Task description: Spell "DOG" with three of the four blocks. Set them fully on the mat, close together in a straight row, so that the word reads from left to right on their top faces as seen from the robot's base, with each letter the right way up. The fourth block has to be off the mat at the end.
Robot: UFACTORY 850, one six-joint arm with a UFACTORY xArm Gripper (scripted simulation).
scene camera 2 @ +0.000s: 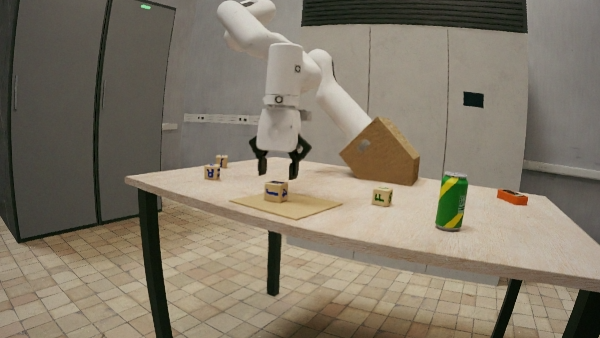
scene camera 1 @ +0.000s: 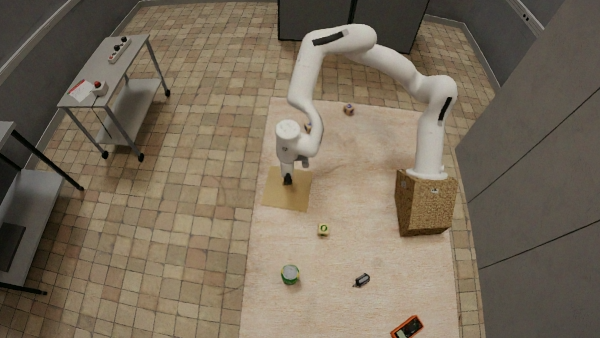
Labels:
tan mat: scene camera 2; scene camera 1
same spot on tan mat: (scene camera 2: pixel 297 206) = (scene camera 1: pixel 282 195)

